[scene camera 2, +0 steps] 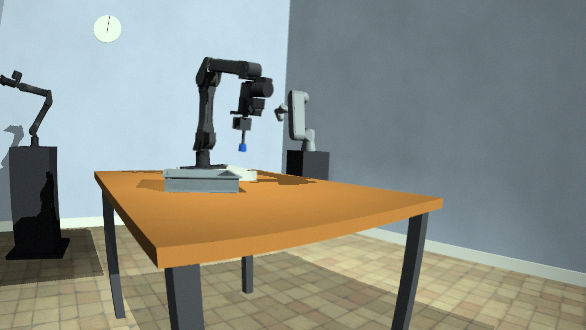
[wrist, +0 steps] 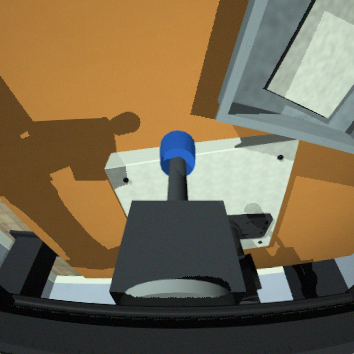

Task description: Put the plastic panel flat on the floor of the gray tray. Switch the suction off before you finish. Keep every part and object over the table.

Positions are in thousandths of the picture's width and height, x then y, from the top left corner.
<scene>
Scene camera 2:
gray tray: 301,547
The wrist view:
my suction cup: 493,405
gray tray: 688,284
</scene>
